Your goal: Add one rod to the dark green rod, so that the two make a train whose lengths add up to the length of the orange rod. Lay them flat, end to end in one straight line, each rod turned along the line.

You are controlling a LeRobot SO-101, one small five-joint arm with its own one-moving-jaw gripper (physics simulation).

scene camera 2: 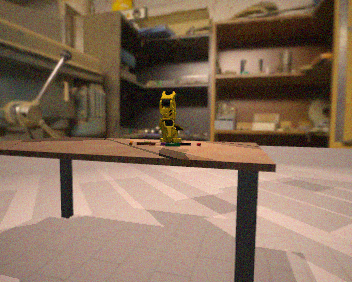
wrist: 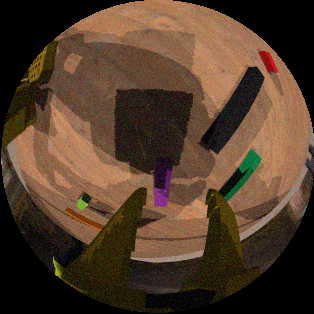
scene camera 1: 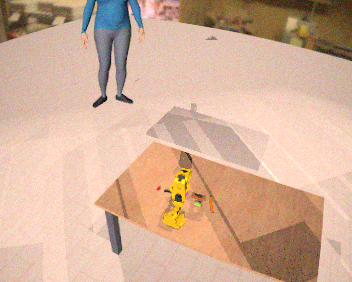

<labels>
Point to a dark green rod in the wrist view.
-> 252, 159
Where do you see a black rod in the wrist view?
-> At 224, 125
</labels>
